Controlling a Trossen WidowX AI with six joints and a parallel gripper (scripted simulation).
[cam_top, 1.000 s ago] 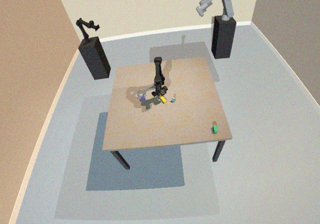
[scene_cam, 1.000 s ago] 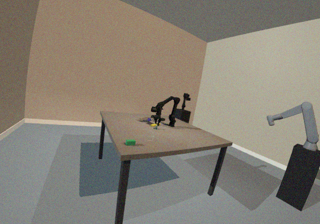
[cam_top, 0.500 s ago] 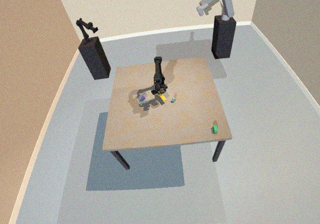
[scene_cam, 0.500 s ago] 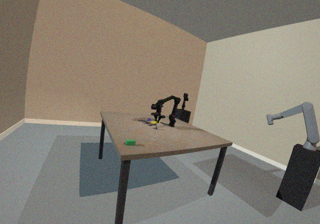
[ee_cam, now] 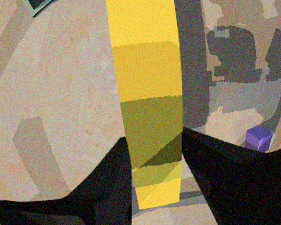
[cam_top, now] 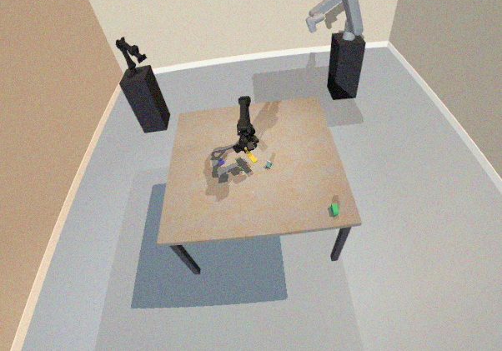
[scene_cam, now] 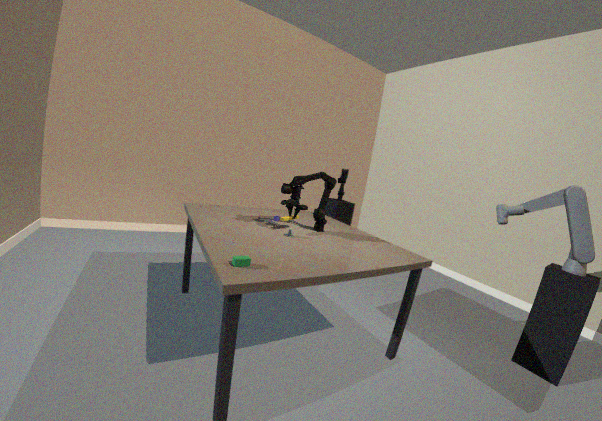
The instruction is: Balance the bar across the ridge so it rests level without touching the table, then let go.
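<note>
Right now the yellow bar is 2 cm ahead of my gripper tip and 1 cm to the left of it. Round my gripper tip: green block (52 cm ahead, 52 cm to the left, 6 cm below); then purple cube (1 cm ahead, 21 cm to the right, 6 cm below).
</note>
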